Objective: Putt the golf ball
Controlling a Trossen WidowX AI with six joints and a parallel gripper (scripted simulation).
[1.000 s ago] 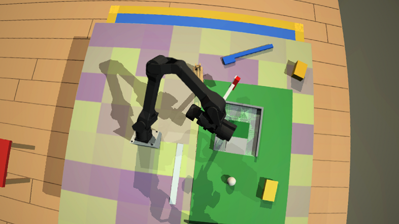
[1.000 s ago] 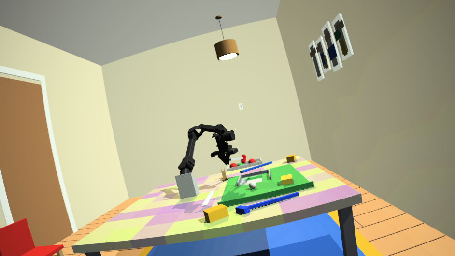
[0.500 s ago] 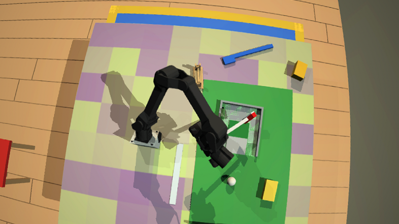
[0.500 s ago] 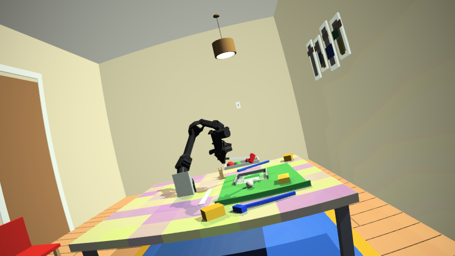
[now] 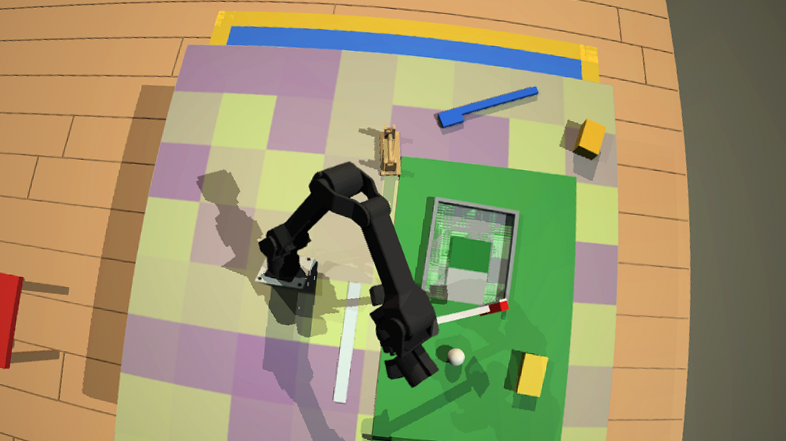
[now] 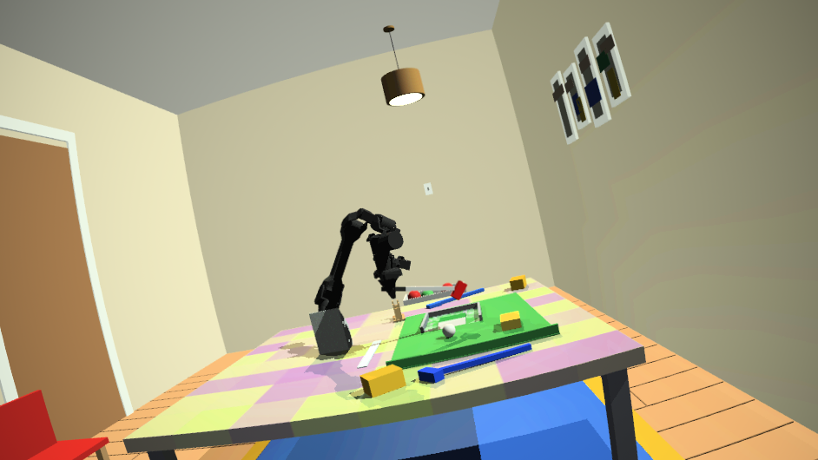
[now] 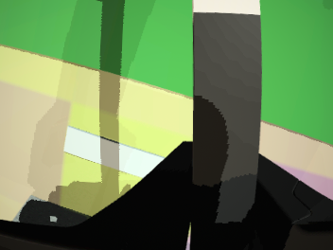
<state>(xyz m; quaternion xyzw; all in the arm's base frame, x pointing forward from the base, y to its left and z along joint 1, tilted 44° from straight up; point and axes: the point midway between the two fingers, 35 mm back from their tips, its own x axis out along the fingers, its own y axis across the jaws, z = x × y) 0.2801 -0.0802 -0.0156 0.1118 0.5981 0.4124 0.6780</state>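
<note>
Right now my gripper tip is 10 cm past the white strip, 6 cm to the left of it and 15 cm above it. The rest, counted from my gripper tip: white golf ball 16 cm ahead, 3 cm to the right, 13 cm below.
</note>
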